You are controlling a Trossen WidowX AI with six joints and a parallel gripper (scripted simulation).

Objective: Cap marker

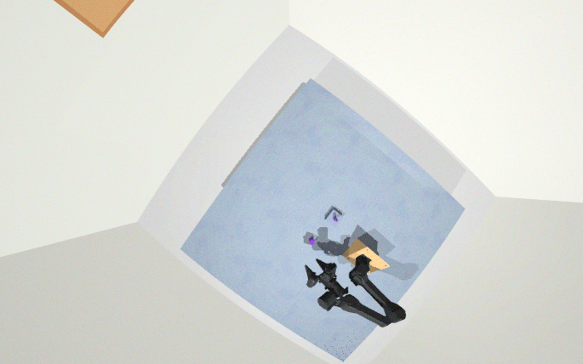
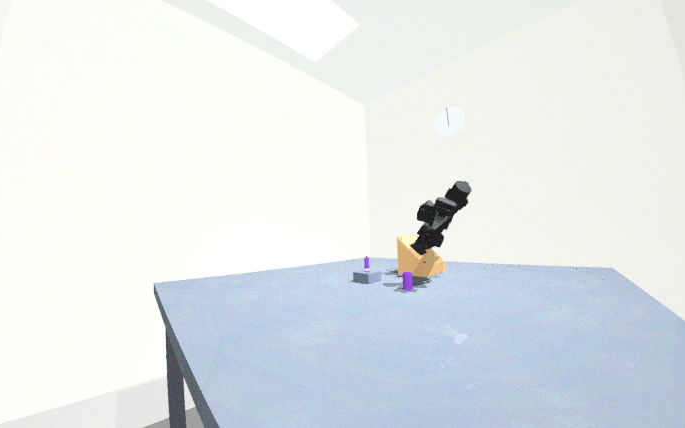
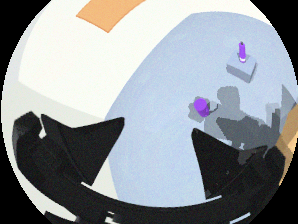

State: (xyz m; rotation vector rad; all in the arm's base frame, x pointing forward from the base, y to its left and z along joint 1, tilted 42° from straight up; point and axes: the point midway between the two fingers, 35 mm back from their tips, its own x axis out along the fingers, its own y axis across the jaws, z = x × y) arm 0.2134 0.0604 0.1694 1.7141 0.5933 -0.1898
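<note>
The purple cap is 13 cm below my gripper tip, 7 cm to the right of it and 3 cm ahead of it. The rest, counted from my gripper tip: grey holder block 24 cm to the right, 13 cm below.
</note>
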